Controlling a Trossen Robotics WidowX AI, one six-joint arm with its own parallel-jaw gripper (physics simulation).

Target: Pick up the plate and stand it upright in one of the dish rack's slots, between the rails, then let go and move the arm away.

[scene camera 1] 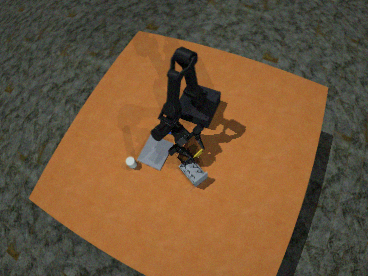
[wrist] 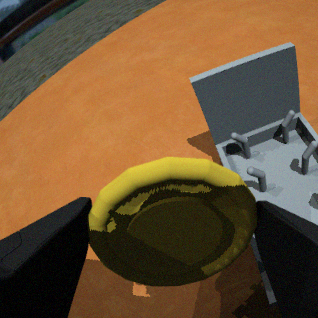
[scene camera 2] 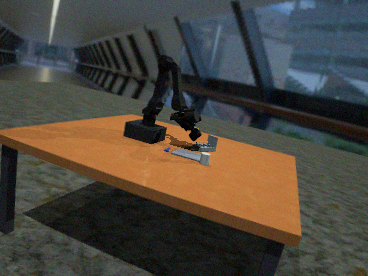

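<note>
The yellow plate (scene camera 1: pixel 198 153) (wrist: pixel 172 169) is between the two black fingers of my gripper (scene camera 1: pixel 195 154) (scene camera 2: pixel 195 135) (wrist: pixel 174 211), which is shut on its opposite edges. In the wrist view its round face is turned towards the camera, partly in shadow, and it is held above the table. The grey dish rack (scene camera 1: pixel 202 180) (scene camera 2: pixel 212 143) (wrist: pixel 245 92) stands close by, at the right in the wrist view, with a tall end panel and several short bent pegs on its base. The plate is apart from the pegs. The right finger hides part of the rack's near side.
A flat grey board (scene camera 1: pixel 156 152) (scene camera 2: pixel 185 154) lies beside the rack. A white cylinder (scene camera 1: pixel 131 162) (scene camera 2: pixel 204 159) stands at the board's far side from the arm's base. A small blue thing (scene camera 2: pixel 167 149) lies near the board. All are on the orange table (scene camera 1: pixel 150 220) (scene camera 2: pixel 240 190).
</note>
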